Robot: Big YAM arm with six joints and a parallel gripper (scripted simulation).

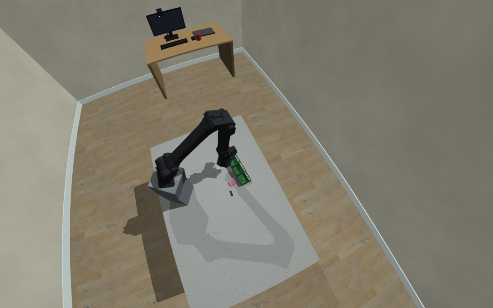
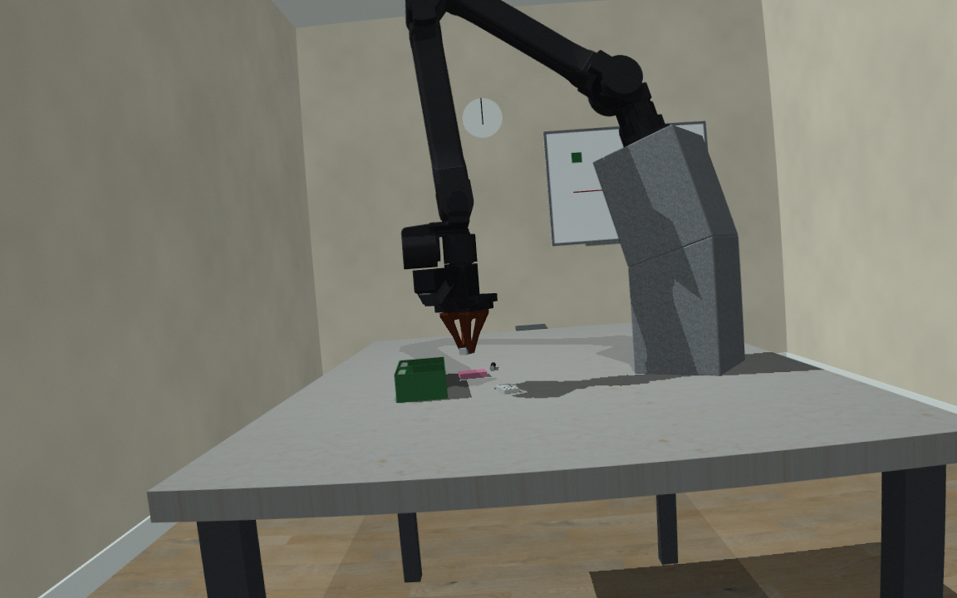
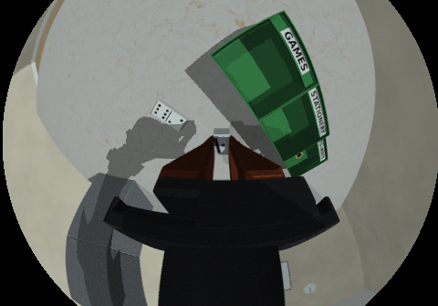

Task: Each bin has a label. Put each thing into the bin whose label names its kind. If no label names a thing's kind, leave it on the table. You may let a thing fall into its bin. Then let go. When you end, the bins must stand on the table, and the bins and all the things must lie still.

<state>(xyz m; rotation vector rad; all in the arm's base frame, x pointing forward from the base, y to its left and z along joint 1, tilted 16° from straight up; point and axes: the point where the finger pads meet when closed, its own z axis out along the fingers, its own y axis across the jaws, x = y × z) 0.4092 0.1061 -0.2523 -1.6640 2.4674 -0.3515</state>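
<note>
Now: the grey-white piece right at my hand. Also, from my hand: pink eraser: 20 mm ahead, 120 mm to the right, 70 mm below; then brass nut: 110 mm ahead, 120 mm to the right, 60 mm below; then white domino: 70 mm behind, 30 mm to the left, 70 mm below.
</note>
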